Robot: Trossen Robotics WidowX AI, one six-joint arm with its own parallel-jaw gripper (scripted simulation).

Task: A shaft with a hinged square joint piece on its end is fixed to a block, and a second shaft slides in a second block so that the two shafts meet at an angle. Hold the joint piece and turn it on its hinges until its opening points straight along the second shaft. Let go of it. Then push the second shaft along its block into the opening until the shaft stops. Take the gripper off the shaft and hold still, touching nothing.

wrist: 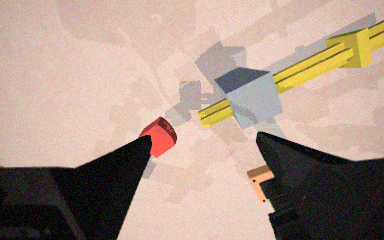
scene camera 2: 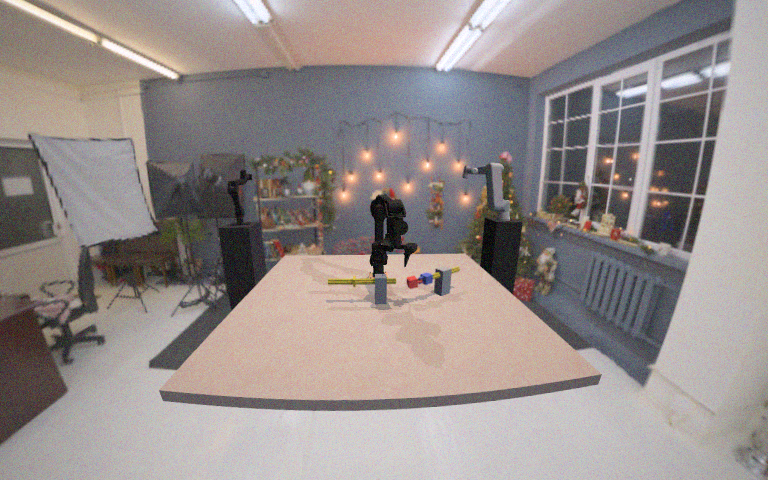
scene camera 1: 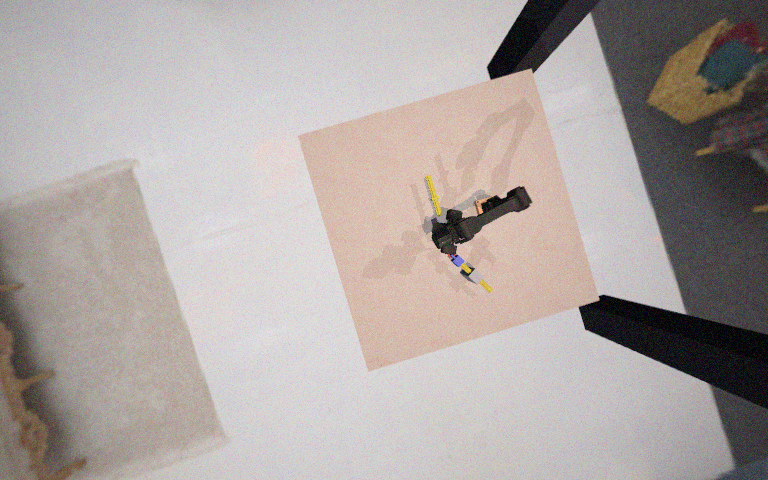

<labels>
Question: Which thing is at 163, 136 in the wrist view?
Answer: A red joint piece.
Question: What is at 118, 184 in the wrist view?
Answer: The gripper.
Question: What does the gripper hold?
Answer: Nothing.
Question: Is the gripper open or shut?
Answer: Open.
</labels>
